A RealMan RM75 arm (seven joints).
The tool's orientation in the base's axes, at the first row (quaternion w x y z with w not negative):
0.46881, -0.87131, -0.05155, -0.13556
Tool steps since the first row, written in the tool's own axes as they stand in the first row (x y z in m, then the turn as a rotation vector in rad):
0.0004, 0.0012, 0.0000, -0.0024, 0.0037, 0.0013
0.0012, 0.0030, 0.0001, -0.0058, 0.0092, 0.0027
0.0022, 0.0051, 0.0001, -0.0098, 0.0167, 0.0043
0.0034, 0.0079, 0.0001, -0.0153, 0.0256, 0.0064
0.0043, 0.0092, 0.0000, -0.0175, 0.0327, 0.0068
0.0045, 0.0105, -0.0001, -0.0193, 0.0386, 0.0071
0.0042, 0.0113, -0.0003, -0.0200, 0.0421, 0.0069
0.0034, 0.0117, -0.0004, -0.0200, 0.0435, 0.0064
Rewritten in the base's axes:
0.0006, -0.0007, -0.0008, -0.0013, -0.0009, -0.0043
0.0018, -0.0016, -0.0021, -0.0031, -0.0026, -0.0105
0.0032, -0.0028, -0.0035, -0.0050, -0.0053, -0.0185
0.0050, -0.0044, -0.0054, -0.0079, -0.0083, -0.0283
0.0061, -0.0053, -0.0062, -0.0084, -0.0118, -0.0348
0.0066, -0.0061, -0.0071, -0.0088, -0.0148, -0.0402
0.0064, -0.0067, -0.0077, -0.0087, -0.0169, -0.0431
0.0057, -0.0070, -0.0082, -0.0085, -0.0181, -0.0440

